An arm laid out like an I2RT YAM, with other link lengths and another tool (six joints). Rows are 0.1 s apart.
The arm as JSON. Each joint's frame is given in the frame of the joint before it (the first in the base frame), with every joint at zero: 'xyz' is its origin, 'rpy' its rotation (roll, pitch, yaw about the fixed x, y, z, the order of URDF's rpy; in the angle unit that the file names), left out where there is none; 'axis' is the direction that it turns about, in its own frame. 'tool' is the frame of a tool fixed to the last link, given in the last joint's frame.
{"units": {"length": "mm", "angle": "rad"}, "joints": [
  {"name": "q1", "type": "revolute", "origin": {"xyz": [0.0, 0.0, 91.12]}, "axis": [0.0, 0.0, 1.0]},
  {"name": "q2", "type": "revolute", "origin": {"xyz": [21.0, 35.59, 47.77]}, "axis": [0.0, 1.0, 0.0]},
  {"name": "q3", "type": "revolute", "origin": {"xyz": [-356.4, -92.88, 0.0]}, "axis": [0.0, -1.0, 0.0]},
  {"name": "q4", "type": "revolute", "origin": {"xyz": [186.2, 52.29, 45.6]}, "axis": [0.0, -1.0, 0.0]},
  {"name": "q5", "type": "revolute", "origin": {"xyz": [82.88, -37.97, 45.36]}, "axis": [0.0, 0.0, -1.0]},
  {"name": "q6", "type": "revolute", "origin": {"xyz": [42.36, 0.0, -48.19]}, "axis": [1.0, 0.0, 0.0]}
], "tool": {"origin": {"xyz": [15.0, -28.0, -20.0], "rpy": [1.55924, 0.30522, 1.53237]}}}
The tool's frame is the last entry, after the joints.
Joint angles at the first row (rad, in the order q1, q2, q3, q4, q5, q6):
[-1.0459 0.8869 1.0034 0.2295 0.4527 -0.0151]
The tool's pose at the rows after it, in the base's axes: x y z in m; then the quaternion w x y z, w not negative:
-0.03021 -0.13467 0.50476 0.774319 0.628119 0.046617 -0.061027
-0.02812 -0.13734 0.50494 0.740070 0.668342 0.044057 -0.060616
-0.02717 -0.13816 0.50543 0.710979 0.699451 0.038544 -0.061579
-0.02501 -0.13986 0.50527 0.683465 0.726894 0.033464 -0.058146
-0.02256 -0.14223 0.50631 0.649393 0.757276 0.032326 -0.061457
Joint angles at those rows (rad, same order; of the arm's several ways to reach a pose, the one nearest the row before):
[-1.0453 0.9144 1.1008 0.0424 0.4822 0.0376]
[-1.0449 0.9449 1.1886 -0.1325 0.5027 0.1004]
[-1.0454 0.9713 1.2638 -0.2771 0.5204 0.1557]
[-1.0454 1.0007 1.3308 -0.4039 0.5267 0.2139]
[-1.0453 1.0415 1.4154 -0.5536 0.5333 0.2661]

